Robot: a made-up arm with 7 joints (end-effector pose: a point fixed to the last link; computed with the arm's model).
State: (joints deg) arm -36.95 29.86 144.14 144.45 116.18 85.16 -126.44
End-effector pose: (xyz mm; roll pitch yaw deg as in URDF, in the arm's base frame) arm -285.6 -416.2 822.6 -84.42 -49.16 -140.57
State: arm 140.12 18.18 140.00 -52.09 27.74 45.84 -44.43
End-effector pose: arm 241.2 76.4 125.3 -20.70 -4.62 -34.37
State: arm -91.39 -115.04 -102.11 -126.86 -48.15 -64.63 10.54
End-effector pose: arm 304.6 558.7 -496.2 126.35 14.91 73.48
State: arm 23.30 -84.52 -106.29 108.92 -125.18 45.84 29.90
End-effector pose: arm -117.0 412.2 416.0 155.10 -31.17 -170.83
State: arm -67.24 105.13 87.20 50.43 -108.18 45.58 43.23
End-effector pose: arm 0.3 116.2 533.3 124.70 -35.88 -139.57
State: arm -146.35 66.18 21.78 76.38 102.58 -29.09 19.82
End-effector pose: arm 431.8 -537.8 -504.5 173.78 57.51 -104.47
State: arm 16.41 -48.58 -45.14 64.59 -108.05 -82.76 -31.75
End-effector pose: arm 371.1 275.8 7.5 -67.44 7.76 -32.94
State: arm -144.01 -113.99 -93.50 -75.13 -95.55 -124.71 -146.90
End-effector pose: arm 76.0 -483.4 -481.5 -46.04 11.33 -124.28
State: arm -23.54 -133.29 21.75 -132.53 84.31 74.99 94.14
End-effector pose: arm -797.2 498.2 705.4 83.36 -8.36 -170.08
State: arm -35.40 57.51 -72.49 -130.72 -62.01 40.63 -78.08
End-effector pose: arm 221.5 583.9 -227.1 148.74 4.05 19.16
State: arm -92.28 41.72 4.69 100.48 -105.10 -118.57 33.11
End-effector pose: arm 846.0 -132.8 -262.2 145.71 10.07 -10.46
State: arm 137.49 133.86 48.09 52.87 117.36 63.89 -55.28
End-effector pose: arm 501.8 -659.7 -295.2 50.35 37.74 -22.18
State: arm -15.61 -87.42 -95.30 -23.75 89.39 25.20 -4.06
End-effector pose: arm 597.3 412.4 136.6 51.88 15.55 12.41
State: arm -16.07 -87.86 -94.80 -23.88 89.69 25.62 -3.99
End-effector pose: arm 593.7 421.4 126.4 51.39 16.23 13.18
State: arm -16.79 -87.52 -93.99 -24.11 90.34 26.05 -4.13
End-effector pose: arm 588.7 437.9 123.0 50.24 16.30 14.38
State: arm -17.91 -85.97 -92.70 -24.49 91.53 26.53 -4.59
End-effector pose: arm 580.5 466.5 129.2 48.01 15.50 16.29
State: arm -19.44 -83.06 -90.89 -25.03 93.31 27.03 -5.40
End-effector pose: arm 566.6 508.8 144.3 44.50 13.83 19.02
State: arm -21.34 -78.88 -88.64 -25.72 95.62 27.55 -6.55
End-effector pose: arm 543.6 563.3 164.1 39.64 11.59 22.55
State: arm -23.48 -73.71 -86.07 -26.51 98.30 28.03 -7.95
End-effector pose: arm 509.0 626.5 183.1 33.60 9.16 26.78
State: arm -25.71 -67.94 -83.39 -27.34 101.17 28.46 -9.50
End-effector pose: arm 463.0 692.2 195.9 26.75 6.93 31.46
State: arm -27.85 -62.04 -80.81 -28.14 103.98 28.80 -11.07
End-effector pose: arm 409.5 753.6 199.7 19.66 5.15 36.22
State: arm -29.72 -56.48 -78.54 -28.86 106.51 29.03 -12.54
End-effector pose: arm 354.8 805.0 196.0 12.98 3.87 40.63
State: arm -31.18 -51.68 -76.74 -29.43 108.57 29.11 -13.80
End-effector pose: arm 305.8 843.8 189.1 7.34 2.93 44.33
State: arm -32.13 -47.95 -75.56 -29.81 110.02 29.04 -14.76
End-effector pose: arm 268.4 869.2 185.1 3.22 2.05 47.04
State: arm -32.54 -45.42 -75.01 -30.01 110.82 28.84 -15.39
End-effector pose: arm 245.1 883.2 188.0 0.76 1.08 48.64
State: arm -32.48 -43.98 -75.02 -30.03 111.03 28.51 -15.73
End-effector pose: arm 235.4 888.1 199.2 -0.14 -0.11 49.24
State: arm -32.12 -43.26 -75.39 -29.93 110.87 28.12 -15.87
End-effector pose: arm 234.4 887.1 215.9 -0.02 -1.44 49.17
